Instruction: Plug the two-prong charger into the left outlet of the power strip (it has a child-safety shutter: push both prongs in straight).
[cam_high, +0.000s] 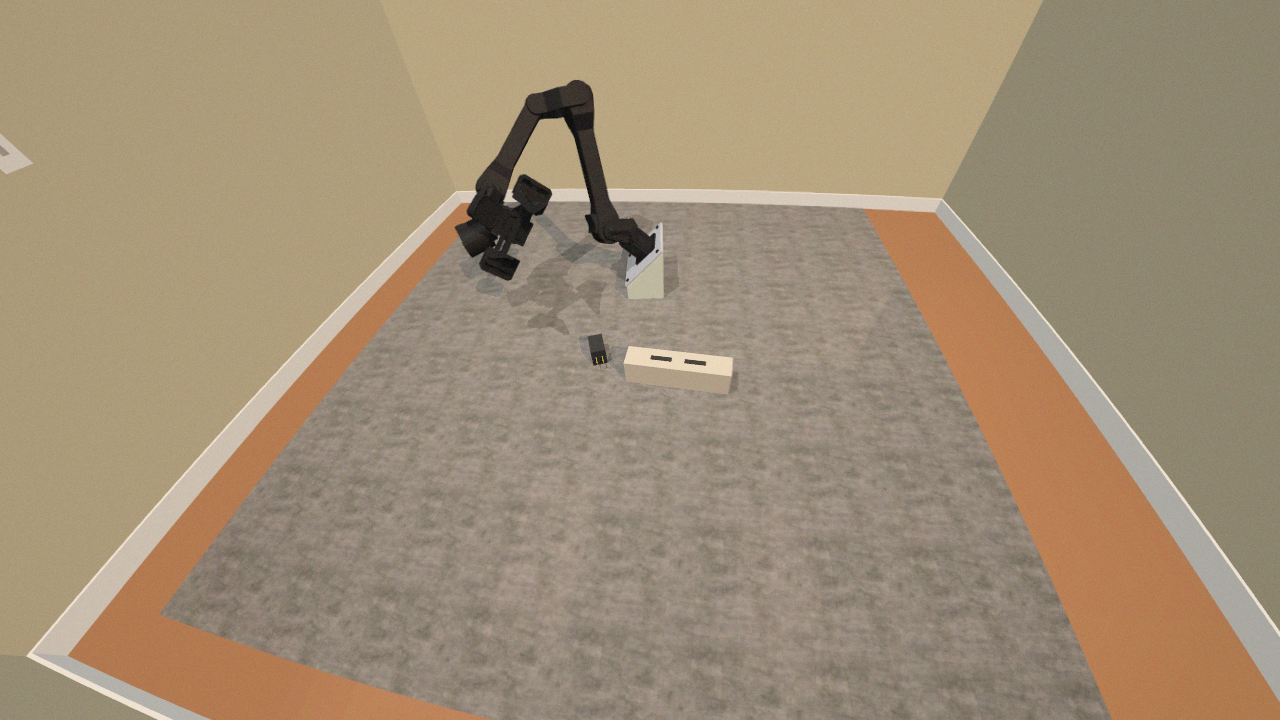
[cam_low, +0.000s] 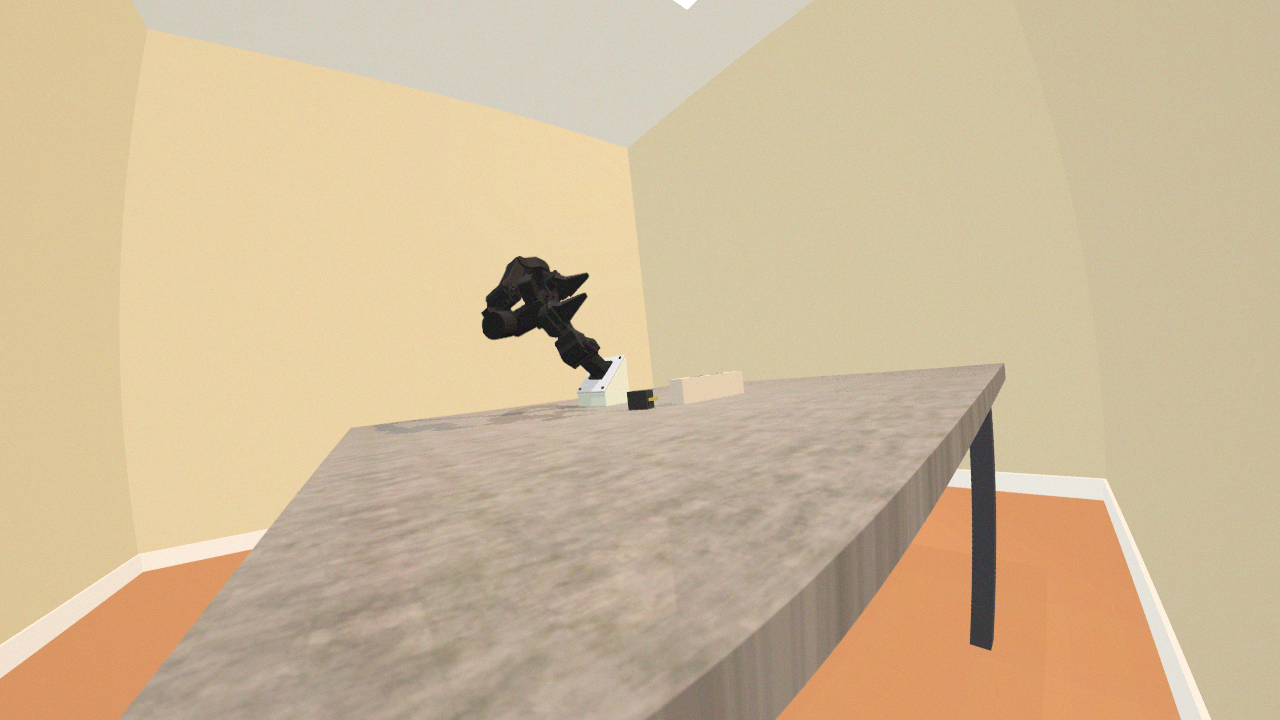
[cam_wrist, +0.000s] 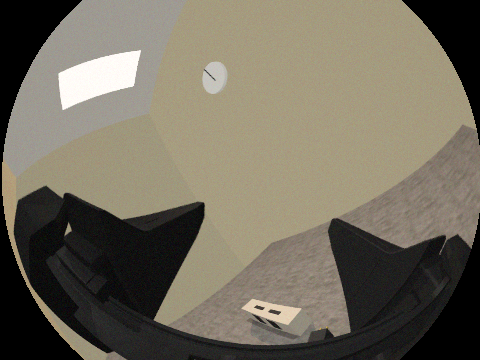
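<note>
The two-prong charger lies 4 cm ahead of my gripper tip, 10 cm to the left of it and 25 cm below it.
</note>
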